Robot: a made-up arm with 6 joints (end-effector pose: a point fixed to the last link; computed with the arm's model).
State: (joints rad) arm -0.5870 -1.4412 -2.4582 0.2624 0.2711 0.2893
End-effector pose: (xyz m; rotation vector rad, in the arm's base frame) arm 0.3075 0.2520 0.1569 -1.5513 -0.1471 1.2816
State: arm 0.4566 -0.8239 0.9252 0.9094 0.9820 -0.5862
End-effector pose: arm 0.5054 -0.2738 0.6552 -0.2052 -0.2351 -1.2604
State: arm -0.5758 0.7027 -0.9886 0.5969 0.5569 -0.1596
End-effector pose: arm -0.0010 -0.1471 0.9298 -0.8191 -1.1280 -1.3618
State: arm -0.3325 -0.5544 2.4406 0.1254 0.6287 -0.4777
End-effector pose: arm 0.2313 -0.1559 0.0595 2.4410 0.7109 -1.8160
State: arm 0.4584 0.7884 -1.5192 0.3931 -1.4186 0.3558
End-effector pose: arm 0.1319 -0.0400 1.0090 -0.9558 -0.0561 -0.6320
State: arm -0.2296 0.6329 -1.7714 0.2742 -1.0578 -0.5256
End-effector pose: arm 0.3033 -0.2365 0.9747 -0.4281 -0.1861 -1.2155
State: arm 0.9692 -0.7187 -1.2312 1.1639 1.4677 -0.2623
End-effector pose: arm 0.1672 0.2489 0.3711 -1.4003 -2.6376 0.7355
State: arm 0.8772 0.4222 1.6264 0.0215 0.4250 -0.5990
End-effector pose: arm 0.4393 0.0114 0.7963 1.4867 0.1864 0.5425
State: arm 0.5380 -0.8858 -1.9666 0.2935 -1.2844 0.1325
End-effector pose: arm 0.7265 0.0241 0.3957 -2.1722 0.9411 -0.5086
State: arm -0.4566 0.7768 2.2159 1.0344 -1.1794 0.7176
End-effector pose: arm 0.4020 0.0626 0.5956 1.7563 0.0127 1.6904
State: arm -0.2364 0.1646 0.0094 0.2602 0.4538 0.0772
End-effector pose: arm 0.3255 -0.3928 0.8404 -0.0413 -0.3998 -0.6214
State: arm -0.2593 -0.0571 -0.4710 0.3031 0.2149 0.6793
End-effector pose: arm 0.4724 -0.3170 0.7948 -0.9933 0.1615 -0.3765
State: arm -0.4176 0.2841 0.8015 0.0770 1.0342 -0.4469
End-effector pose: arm 0.1243 -0.5138 0.6344 1.1460 -0.9340 -1.0553
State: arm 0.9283 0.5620 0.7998 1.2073 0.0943 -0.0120
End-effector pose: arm 0.3160 -0.1728 0.8946 0.3119 -0.2813 -0.2006
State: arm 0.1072 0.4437 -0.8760 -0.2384 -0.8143 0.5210
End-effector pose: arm 0.4663 -0.0218 0.8034 -1.2899 0.4428 0.1947
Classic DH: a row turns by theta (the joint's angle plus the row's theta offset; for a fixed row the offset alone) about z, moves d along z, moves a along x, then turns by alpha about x. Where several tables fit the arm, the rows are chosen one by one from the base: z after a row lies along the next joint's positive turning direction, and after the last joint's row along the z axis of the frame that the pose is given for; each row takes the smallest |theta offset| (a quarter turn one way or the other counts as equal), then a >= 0, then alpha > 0; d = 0 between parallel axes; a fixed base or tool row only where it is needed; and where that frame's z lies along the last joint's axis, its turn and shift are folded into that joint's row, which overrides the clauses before.
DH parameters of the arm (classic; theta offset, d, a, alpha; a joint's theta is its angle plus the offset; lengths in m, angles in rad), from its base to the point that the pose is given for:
base (fixed): -1.1111 0.4636 0.0754 0.9187
joint 1: 1.3203 -0.1045 -0.0122 1.2245
joint 2: 0.7889 0.1182 0.167 1.6822
joint 3: -1.5393 0.1476 -0.0483 1.665
joint 4: -1.2517 -0.0018 -0.0927 1.1577
joint 5: 1.2929 -0.0709 -0.2658 1.6368
joint 6: -1.1596 -0.1526 0.036 1.2899
tool (fixed): -1.4528 0.0084 0 0

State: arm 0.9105 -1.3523 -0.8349 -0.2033 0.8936 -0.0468
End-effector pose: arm 0.5008 0.2628 0.3369 -1.4085 0.0294 0.8927
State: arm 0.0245 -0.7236 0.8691 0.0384 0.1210 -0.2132
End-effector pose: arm 0.6064 -0.3580 0.2915 0.8998 0.6987 -0.4884
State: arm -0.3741 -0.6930 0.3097 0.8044 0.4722 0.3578
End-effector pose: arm 0.4424 -0.5195 0.3708 -0.3498 0.9414 -0.8603
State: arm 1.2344 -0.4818 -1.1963 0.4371 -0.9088 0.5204
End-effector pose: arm 0.4855 0.4184 0.6459 -2.2636 0.1494 -0.2615
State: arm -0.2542 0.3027 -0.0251 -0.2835 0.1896 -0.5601
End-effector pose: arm 0.3695 -0.2930 0.8987 0.6588 -0.4429 -0.0364
